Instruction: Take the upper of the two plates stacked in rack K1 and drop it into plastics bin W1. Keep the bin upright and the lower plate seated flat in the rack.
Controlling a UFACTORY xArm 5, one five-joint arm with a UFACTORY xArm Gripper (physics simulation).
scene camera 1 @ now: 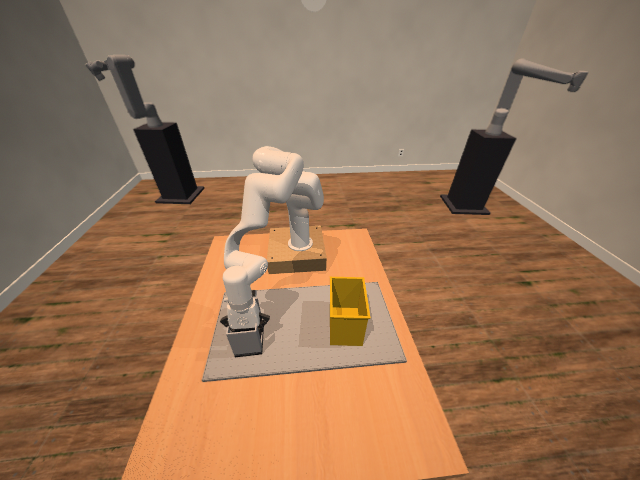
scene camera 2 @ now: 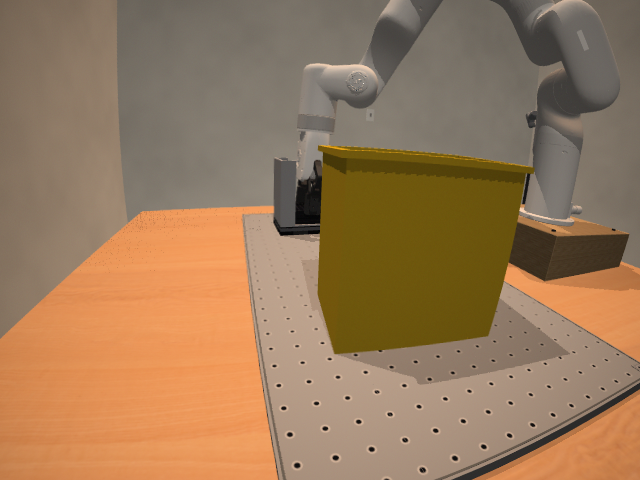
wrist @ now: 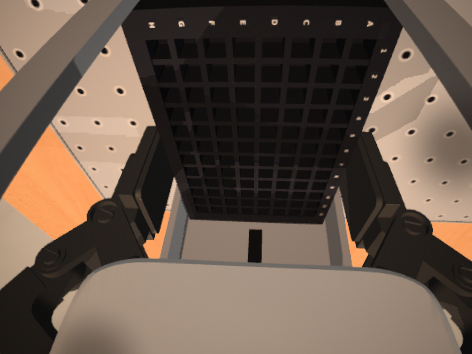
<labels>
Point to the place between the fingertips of my gripper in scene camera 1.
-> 248, 333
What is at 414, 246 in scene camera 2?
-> A yellow bin W1.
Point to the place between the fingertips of my gripper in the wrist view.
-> At 256, 151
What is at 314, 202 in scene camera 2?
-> My gripper.
</labels>
